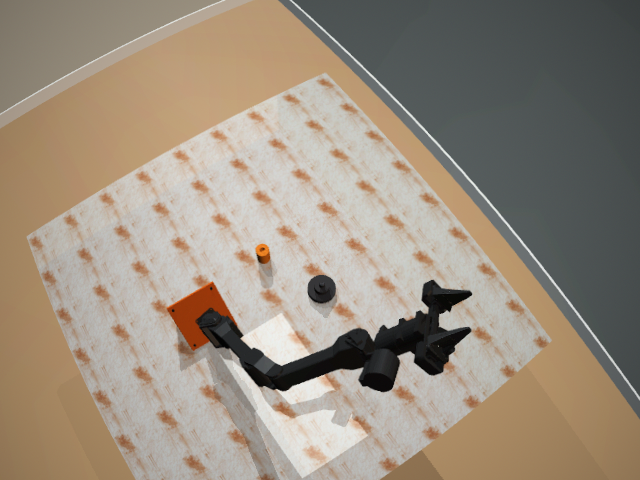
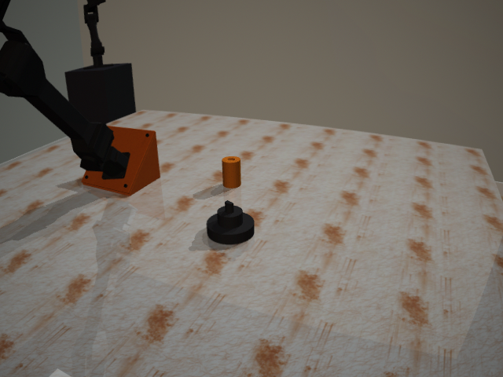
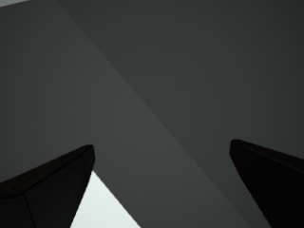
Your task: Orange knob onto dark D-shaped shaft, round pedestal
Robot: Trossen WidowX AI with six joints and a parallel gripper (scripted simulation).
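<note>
Right now my gripper tip is 60 cm above the orange knob, 55 cm to the right of it and 7 cm past it. The rest, counted from my gripper tip: dark round pedestal 60 cm below, 35 cm to the left, 1 cm behind.
</note>
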